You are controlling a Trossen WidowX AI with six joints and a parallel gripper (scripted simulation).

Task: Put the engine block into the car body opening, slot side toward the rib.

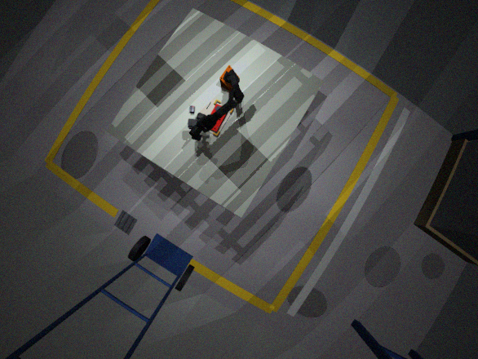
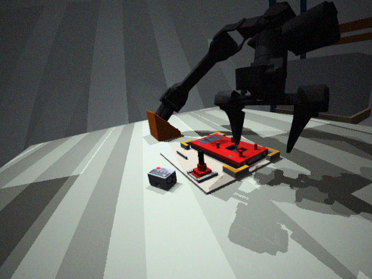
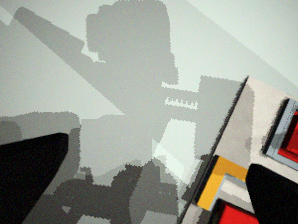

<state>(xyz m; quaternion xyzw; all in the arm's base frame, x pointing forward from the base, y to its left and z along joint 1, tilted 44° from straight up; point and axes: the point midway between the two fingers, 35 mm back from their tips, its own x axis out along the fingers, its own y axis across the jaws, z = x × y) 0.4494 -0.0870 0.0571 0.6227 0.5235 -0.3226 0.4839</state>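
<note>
My gripper tip is 14 cm past the grey engine block, 13 cm to the left of it and 7 cm above it. The rest, counted from my gripper tip: stand 11 cm behind, 5 cm to the right, 4 cm below; then pale base plate 16 cm behind, 6 cm to the left, 7 cm below.
</note>
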